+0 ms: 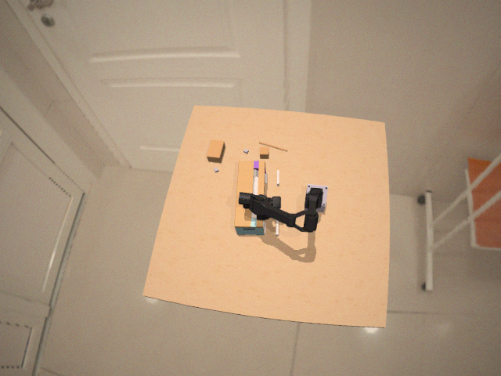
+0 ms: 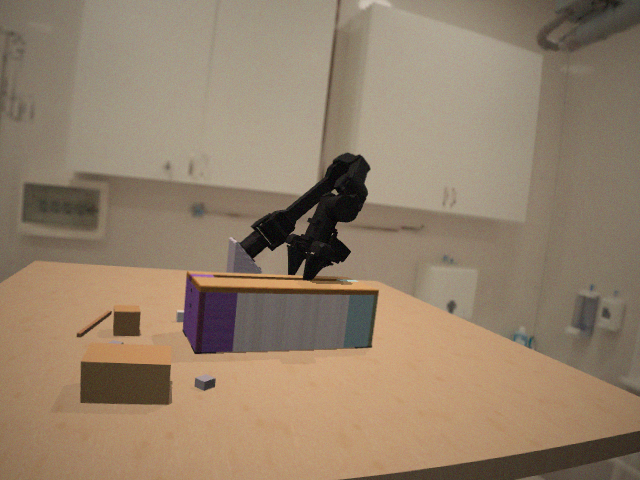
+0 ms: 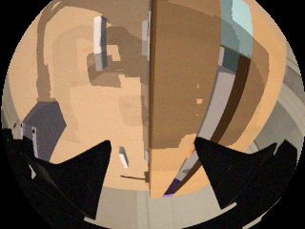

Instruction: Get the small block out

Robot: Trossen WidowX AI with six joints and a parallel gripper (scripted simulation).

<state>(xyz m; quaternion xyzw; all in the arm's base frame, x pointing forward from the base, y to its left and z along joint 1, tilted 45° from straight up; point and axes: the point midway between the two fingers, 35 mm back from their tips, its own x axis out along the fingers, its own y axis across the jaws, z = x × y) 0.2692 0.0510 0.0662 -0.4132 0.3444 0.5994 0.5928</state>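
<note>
Right now the small brown block is 50 mm ahead of my gripper tip, 30 mm to the right of it and 30 mm below it. Round my gripper tip: thin stick (430 mm to the right, 110 mm below); wooden block (330 mm ahead, 350 mm to the right, 90 mm below); long box (30 mm ahead, 60 mm to the right, 50 mm below).
</note>
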